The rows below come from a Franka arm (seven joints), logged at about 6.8 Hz.
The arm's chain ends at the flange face. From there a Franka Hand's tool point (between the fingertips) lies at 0.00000 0.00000 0.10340 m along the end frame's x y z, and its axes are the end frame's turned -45 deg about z.
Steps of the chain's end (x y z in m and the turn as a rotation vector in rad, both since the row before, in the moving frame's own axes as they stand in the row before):
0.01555, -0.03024, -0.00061, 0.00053, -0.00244, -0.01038
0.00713, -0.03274, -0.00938, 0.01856, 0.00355, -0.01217
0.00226, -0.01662, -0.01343, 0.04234, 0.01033, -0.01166
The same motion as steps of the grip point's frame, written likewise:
0.03224, -0.01060, -0.00061, 0.00210, -0.00135, -0.01038
0.02980, -0.01922, -0.00940, 0.01061, 0.01563, -0.01217
0.01719, -0.01252, -0.01353, 0.02263, 0.03724, -0.01166

